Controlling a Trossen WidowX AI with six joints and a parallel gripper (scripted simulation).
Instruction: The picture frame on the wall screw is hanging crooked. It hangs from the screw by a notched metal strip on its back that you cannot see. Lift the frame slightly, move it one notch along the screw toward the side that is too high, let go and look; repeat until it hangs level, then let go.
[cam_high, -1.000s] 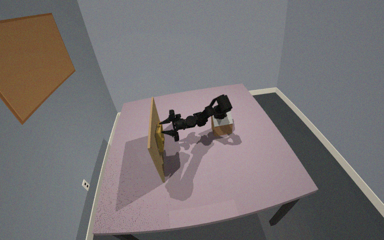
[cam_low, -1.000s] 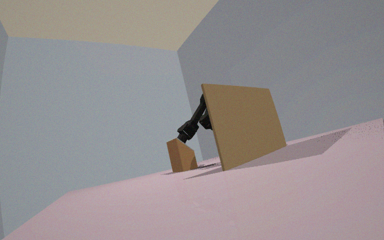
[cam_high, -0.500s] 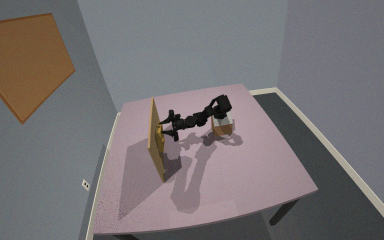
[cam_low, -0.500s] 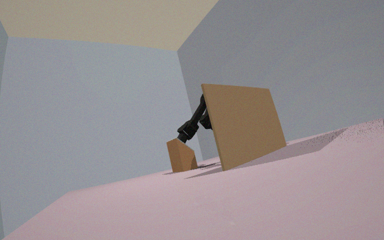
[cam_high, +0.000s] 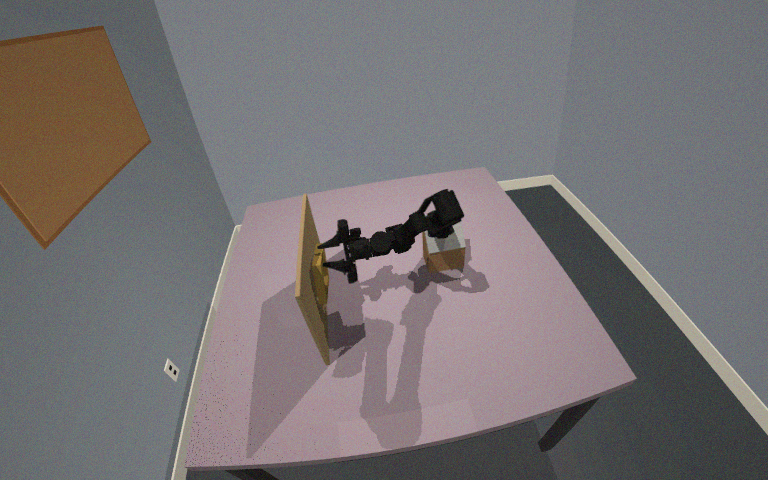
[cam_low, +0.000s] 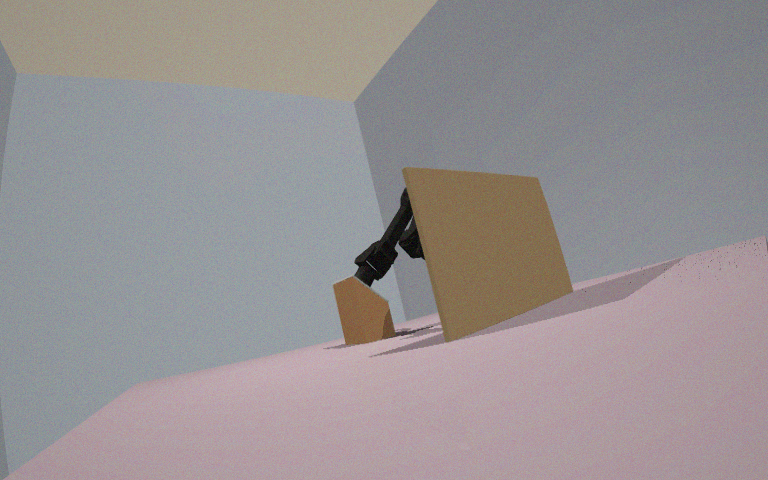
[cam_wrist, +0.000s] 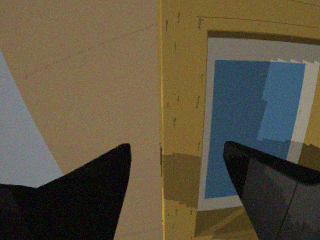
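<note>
The picture frame lies 10 mm ahead of my gripper tip, 20 mm to the left of it and 50 mm below it. The rest, counted from my gripper tip: brown wall panel 20 mm ahead, 10 mm to the left, 70 mm below.
</note>
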